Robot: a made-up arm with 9 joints. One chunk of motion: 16 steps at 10 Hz.
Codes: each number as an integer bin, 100 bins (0 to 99) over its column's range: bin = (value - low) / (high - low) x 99, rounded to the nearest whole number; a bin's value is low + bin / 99 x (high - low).
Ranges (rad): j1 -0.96..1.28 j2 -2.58..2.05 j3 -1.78..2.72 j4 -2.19..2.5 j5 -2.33..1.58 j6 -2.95..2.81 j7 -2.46..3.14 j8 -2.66..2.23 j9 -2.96..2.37
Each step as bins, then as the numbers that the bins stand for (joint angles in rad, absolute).
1 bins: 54 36 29 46 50 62 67 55 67
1 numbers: 0.2618 -0.8964 -0.4618 -0.0108 -0.3553 0.6573 1.3299 0.0567 0.6472
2 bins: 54 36 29 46 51 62 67 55 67
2 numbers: 0.2618 -0.8964 -0.4618 -0.0108 -0.3158 0.6573 1.3299 0.0567 0.6472
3 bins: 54 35 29 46 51 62 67 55 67
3 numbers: 0.2618 -0.9431 -0.4618 -0.0108 -0.3158 0.6573 1.3299 0.0567 0.6472
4 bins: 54 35 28 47 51 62 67 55 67
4 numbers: 0.2618 -0.9431 -0.5073 0.0366 -0.3158 0.6573 1.3299 0.0567 0.6472
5 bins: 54 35 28 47 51 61 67 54 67
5 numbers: 0.2618 -0.9431 -0.5073 0.0366 -0.3158 0.5991 1.3299 0.0073 0.6472
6 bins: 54 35 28 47 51 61 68 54 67
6 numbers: 0.2618 -0.9431 -0.5073 0.0366 -0.3158 0.5991 1.3865 0.0073 0.6472
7 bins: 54 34 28 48 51 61 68 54 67
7 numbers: 0.2618 -0.9899 -0.5073 0.0839 -0.3158 0.5991 1.3865 0.0073 0.6472
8 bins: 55 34 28 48 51 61 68 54 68
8 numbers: 0.2844 -0.9899 -0.5073 0.0839 -0.3158 0.5991 1.3865 0.0073 0.7010
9 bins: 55 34 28 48 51 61 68 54 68
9 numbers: 0.2844 -0.9899 -0.5073 0.0839 -0.3158 0.5991 1.3865 0.0073 0.7010
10 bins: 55 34 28 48 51 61 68 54 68
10 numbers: 0.2844 -0.9899 -0.5073 0.0839 -0.3158 0.5991 1.3865 0.0073 0.7010
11 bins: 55 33 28 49 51 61 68 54 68
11 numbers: 0.2844 -1.0367 -0.5073 0.1313 -0.3158 0.5991 1.3865 0.0073 0.7010
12 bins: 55 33 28 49 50 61 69 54 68
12 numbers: 0.2844 -1.0367 -0.5073 0.1313 -0.3553 0.5991 1.4430 0.0073 0.7010
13 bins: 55 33 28 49 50 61 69 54 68
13 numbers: 0.2844 -1.0367 -0.5073 0.1313 -0.3553 0.5991 1.4430 0.0073 0.7010
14 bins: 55 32 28 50 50 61 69 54 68
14 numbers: 0.2844 -1.0834 -0.5073 0.1787 -0.3553 0.5991 1.4430 0.0073 0.7010
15 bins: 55 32 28 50 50 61 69 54 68
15 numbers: 0.2844 -1.0834 -0.5073 0.1787 -0.3553 0.5991 1.4430 0.0073 0.7010
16 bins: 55 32 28 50 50 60 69 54 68
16 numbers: 0.2844 -1.0834 -0.5073 0.1787 -0.3553 0.5409 1.4430 0.0073 0.7010
